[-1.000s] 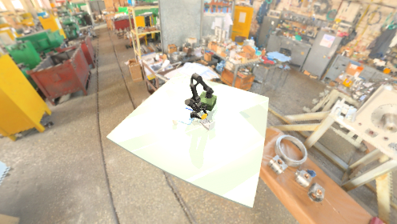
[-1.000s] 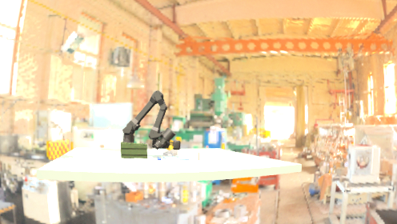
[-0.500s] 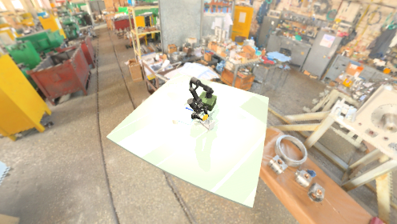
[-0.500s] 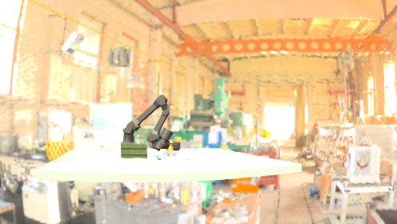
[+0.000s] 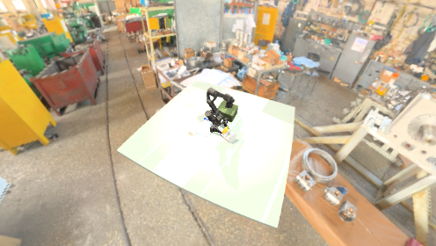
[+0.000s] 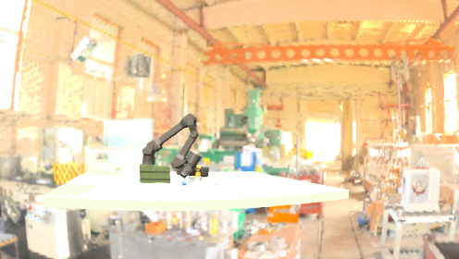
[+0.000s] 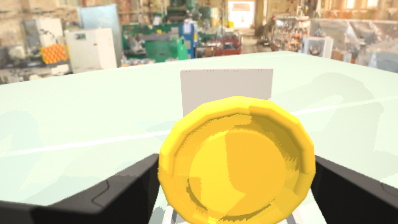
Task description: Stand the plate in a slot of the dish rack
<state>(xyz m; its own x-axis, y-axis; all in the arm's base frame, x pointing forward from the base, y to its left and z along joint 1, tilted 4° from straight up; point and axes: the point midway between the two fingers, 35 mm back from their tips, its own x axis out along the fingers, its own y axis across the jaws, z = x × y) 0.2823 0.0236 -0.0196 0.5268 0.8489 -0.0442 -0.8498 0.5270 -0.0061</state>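
Now: the yellow plate 1 cm to the right of my gripper tip. Round my gripper tip: light blue mat: 1 cm behind, 19 cm to the right, 5 cm below; then blue spoon: 14 cm behind, 22 cm to the right, 5 cm below; then white dish rack: 1 cm ahead, 2 cm to the left, 3 cm below.
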